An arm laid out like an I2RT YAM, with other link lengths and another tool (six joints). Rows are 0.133 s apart.
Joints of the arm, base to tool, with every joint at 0 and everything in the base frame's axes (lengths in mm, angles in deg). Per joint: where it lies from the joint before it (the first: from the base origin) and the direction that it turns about. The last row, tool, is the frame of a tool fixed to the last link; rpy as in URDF.
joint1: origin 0.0 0.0 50.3 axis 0 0 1
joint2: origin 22.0 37.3 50.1 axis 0 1 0
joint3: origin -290.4 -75.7 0.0 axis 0 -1 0
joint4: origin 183.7 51.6 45.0 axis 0 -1 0
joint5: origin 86.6 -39.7 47.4 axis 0 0 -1
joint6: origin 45.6 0.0 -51.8 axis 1 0 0
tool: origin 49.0 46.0 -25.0 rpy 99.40 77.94 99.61
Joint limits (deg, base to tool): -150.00..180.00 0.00..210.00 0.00..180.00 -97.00..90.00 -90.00..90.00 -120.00..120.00
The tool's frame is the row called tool.
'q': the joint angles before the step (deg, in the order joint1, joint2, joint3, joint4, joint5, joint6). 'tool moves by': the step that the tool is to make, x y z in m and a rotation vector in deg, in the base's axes. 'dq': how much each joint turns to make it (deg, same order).
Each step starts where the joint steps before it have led.
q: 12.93 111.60 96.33 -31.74 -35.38 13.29
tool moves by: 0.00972 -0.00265 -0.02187 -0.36 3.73 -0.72
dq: -0.72 3.38 -0.02 -0.10 -0.35 0.37
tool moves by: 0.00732 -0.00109 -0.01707 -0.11 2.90 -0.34
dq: -0.42 2.86 0.37 -0.19 -0.44 0.30
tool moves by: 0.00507 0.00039 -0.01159 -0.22 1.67 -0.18
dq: -0.10 1.99 0.42 -0.01 -0.05 0.17
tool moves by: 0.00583 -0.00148 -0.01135 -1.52 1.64 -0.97
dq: -0.20 1.91 1.17 -1.19 1.39 -0.02
